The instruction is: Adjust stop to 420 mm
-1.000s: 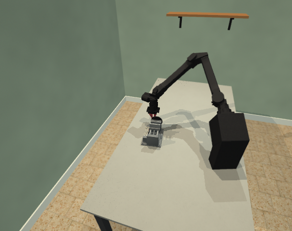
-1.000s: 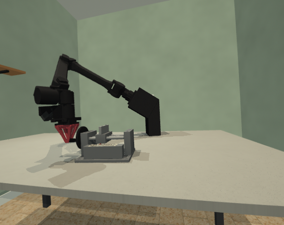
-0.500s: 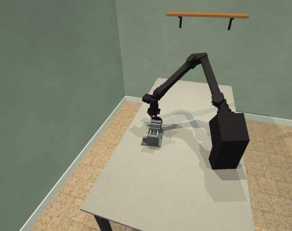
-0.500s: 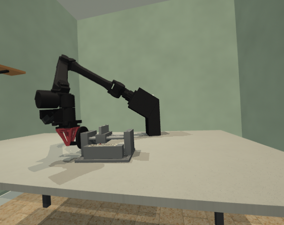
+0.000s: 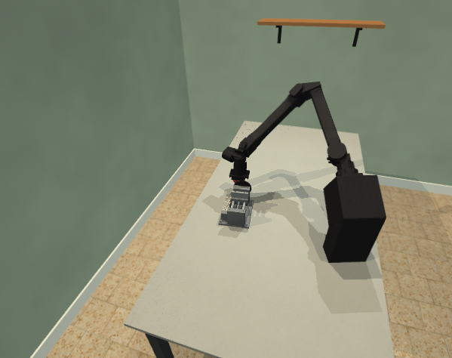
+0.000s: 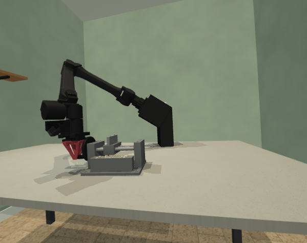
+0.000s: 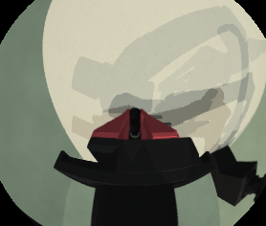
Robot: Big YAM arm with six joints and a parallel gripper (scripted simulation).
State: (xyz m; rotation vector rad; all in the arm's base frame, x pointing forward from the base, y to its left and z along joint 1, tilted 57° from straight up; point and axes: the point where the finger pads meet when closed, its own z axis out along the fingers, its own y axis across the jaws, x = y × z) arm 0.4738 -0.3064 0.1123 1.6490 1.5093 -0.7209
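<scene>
Right now the sliding stop block is 1 cm ahead of my hand, 14 cm to the left of it and 4 cm above it.
</scene>
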